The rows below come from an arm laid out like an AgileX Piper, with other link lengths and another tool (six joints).
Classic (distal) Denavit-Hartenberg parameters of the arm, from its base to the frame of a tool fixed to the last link. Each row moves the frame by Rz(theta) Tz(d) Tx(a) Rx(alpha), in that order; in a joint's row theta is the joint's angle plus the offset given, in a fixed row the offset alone. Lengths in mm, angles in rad.
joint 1: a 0; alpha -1.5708; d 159.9; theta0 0
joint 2: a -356.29; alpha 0; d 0; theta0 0.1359
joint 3: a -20.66; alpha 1.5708; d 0; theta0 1.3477
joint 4: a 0; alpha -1.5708; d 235.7; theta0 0
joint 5: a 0; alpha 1.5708; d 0; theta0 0
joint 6: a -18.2; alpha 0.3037; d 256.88; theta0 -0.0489
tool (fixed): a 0; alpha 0; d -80.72; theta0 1.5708
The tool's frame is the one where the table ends.
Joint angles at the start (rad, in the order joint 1, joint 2, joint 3, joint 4, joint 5, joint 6):
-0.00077 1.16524 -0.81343 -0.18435 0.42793 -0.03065
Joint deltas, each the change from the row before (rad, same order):
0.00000 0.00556 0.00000 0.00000 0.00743 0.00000
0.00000 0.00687 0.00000 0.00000 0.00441 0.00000
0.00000 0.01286 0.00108 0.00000 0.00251 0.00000
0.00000 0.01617 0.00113 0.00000 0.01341 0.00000
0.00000 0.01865 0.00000 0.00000 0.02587 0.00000
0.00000 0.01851 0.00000 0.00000 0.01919 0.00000
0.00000 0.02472 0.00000 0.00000 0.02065 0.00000
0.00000 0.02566 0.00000 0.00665 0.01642 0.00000
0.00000 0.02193 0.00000 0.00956 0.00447 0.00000
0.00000 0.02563 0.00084 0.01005 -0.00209 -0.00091
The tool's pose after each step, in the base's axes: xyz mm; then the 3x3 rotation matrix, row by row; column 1 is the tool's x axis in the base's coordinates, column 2 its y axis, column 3 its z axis. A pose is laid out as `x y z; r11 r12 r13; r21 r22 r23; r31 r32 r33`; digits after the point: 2 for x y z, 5 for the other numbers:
286.14 13.65 353.06; 0.13353 0.63860 0.75786; 0.89927 0.24331 -0.36346; -0.41651 0.73006 -0.54179
286.99 13.51 350.45; 0.12955 0.64693 0.75146; 0.89908 0.24296 -0.36417; -0.41817 0.72281 -0.55017
288.98 13.43 345.99; 0.12307 0.65881 0.74217; 0.89898 0.24276 -0.36456; -0.42034 0.71207 -0.56238
290.28 13.01 339.00; 0.11230 0.68077 0.72383; 0.89841 0.24168 -0.36669; -0.42456 0.69148 -0.58447
290.56 12.22 330.07; 0.09750 0.71166 0.69573; 0.89731 0.23952 -0.37075; -0.43049 0.66043 -0.61523
291.32 11.63 322.17; 0.08430 0.73663 0.67102; 0.89652 0.23784 -0.37373; -0.43490 0.63309 -0.64035
292.61 11.01 312.35; 0.06780 0.76521 0.64020; 0.89569 0.23598 -0.37690; -0.43948 0.59898 -0.66939
294.27 11.06 302.92; 0.05415 0.79081 0.60966; 0.89760 0.22894 -0.37669; -0.43746 0.56763 -0.69744
296.77 11.71 296.02; 0.04675 0.80652 0.58936; 0.90107 0.22061 -0.37337; -0.43115 0.54851 -0.71641
300.30 12.60 288.42; 0.03912 0.82040 0.57044; 0.90469 0.21332 -0.36883; -0.42428 0.53050 -0.73386

